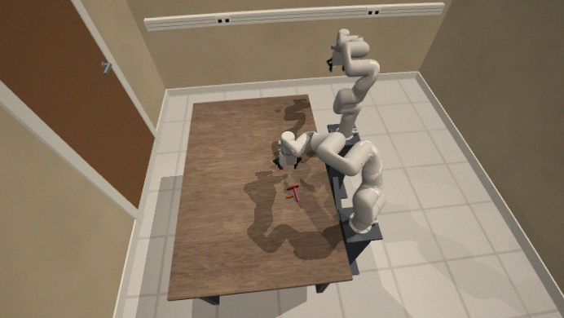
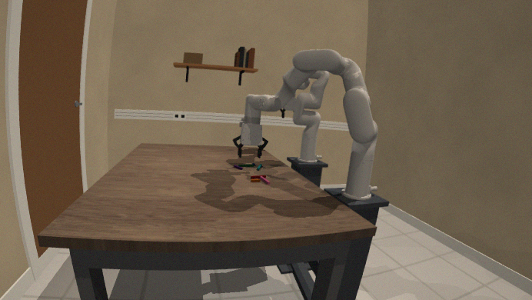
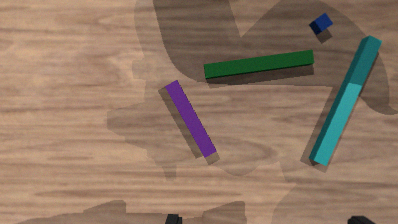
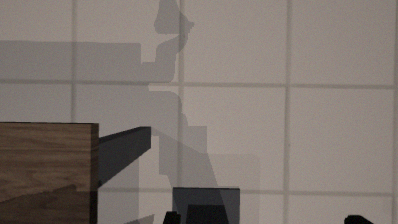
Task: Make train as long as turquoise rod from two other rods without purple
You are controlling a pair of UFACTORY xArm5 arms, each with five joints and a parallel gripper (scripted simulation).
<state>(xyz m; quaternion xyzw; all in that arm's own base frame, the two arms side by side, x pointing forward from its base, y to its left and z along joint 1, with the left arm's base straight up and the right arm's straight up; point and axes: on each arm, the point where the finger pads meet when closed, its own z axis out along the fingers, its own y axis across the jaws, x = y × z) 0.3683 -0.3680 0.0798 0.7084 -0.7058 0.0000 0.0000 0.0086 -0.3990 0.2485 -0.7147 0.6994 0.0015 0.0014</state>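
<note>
The blue rod lies 4 cm behind my left hand, 14 cm to the right of it and 7 cm below it. Also, from my left hand: green rod: 10 cm to the right, 7 cm below; then turquoise rod: 7 cm behind, 8 cm to the right, 7 cm below; then purple rod: 5 cm ahead, 6 cm to the right, 7 cm below.
</note>
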